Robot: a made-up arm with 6 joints.
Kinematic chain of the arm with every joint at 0, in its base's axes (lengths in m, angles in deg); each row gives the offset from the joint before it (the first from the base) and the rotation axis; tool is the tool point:
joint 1: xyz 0 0 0.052 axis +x
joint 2: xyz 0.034 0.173 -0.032 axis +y
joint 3: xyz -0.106 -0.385 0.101 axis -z
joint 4: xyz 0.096 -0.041 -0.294 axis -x
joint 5: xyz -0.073 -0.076 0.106 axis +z
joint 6: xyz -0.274 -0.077 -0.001 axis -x
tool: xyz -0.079 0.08 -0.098
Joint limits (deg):
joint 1: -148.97..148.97
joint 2: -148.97..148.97
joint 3: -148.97..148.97
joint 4: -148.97..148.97
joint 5: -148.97..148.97
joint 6: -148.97..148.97
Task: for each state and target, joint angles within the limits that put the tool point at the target. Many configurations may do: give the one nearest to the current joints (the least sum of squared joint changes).
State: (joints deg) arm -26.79 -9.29 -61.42 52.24 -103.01 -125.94
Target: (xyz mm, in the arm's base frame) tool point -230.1 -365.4 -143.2
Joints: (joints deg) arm -53.45 -20.65 -64.95 49.83 -96.51 -124.95
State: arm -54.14 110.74 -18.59 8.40 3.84 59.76
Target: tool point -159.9 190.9 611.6
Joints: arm -67.67 91.79 -8.79 1.25 -7.11 54.52
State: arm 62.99 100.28 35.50 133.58 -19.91 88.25
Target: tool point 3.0 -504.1 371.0
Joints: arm 24.28 122.68 -0.28 145.47 -59.27 106.67
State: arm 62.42 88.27 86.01 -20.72 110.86 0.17
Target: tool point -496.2 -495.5 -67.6
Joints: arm 49.31 76.59 80.02 -37.48 109.10 2.73
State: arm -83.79 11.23 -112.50 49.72 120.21 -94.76
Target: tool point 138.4 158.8 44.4
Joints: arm -86.68 16.24 -108.71 40.71 116.70 -93.66
